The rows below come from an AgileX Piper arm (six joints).
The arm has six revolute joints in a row. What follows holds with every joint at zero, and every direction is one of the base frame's.
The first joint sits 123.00 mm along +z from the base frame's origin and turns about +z.
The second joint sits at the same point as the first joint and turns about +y.
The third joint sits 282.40 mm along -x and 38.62 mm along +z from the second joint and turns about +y.
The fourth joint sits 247.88 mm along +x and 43.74 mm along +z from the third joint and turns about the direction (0.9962, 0, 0.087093).
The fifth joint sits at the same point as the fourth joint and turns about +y.
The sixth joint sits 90.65 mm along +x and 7.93 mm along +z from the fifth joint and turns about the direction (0.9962, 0, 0.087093).
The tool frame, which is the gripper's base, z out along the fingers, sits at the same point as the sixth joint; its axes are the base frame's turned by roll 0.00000, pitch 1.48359 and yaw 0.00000 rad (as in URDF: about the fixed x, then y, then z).
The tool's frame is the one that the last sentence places.
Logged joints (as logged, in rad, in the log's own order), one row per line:
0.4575 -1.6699 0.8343 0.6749 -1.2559 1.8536
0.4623 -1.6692 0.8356 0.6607 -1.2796 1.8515
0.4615 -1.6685 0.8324 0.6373 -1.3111 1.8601
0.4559 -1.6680 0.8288 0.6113 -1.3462 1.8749
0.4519 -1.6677 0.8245 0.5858 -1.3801 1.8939
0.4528 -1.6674 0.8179 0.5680 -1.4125 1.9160
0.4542 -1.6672 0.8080 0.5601 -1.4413 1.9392
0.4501 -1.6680 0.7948 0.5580 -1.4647 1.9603
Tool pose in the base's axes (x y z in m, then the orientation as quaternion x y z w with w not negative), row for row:
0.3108 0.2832 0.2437 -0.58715 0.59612 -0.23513 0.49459
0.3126 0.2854 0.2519 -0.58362 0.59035 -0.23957 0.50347
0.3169 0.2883 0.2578 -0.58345 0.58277 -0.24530 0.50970
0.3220 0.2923 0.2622 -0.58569 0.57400 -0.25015 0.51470
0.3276 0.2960 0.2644 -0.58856 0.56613 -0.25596 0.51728
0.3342 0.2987 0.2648 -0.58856 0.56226 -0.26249 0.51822
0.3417 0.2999 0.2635 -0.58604 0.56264 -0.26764 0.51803
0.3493 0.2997 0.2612 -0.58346 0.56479 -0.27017 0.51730
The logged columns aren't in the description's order. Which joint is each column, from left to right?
Columns, left to right: joint 5, joint 4, joint 1, joint 6, joint 3, joint 2.
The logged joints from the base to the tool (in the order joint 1, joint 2, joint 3, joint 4, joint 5, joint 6), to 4 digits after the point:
0.8343 1.8536 -1.2559 -1.6699 0.4575 0.6749
0.8356 1.8515 -1.2796 -1.6692 0.4623 0.6607
0.8324 1.8601 -1.3111 -1.6685 0.4615 0.6373
0.8288 1.8749 -1.3462 -1.6680 0.4559 0.6113
0.8245 1.8939 -1.3801 -1.6677 0.4519 0.5858
0.8179 1.9160 -1.4125 -1.6674 0.4528 0.5680
0.8080 1.9392 -1.4413 -1.6672 0.4542 0.5601
0.7948 1.9603 -1.4647 -1.6680 0.4501 0.5580

